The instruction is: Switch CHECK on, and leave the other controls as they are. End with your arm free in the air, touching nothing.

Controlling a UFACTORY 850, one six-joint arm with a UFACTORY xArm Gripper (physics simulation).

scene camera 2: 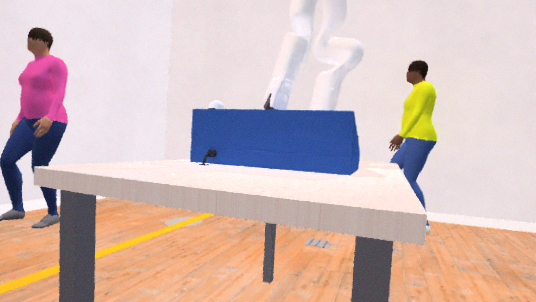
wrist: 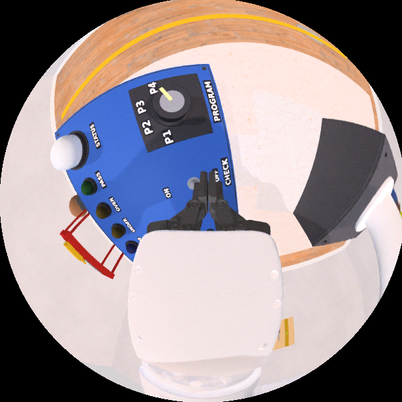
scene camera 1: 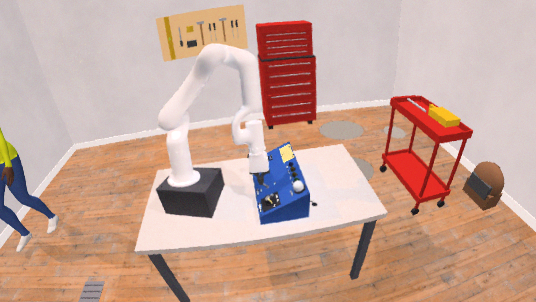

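Observation:
The blue control box [scene camera 1: 295, 207] [scene camera 2: 275, 140] [wrist: 150, 170] stands on the table. In the wrist view the CHECK switch [wrist: 193, 183] is a small grey lever mount between the ON label [wrist: 167, 193] and the partly covered OFF label. The lever is largely hidden by the fingers, so its tilt is hard to tell. My gripper [scene camera 1: 261, 184] [wrist: 208, 180] is shut and empty, its black fingertips low over the panel, right beside the switch on its OFF side. Whether they touch the lever is unclear. The PROGRAM knob [wrist: 171, 102] has its yellow mark towards P4.
A white STATUS lamp [scene camera 1: 298, 186] [scene camera 2: 216, 104] [wrist: 67, 151] sticks up at the panel's corner. Several small lamps, including green PASS [wrist: 88, 186], line its edge. The black arm base [scene camera 1: 190, 197] [wrist: 335, 175] stands on the table [scene camera 1: 200, 237]. A black cable [scene camera 1: 314, 203] [scene camera 2: 211, 153] leaves the box.

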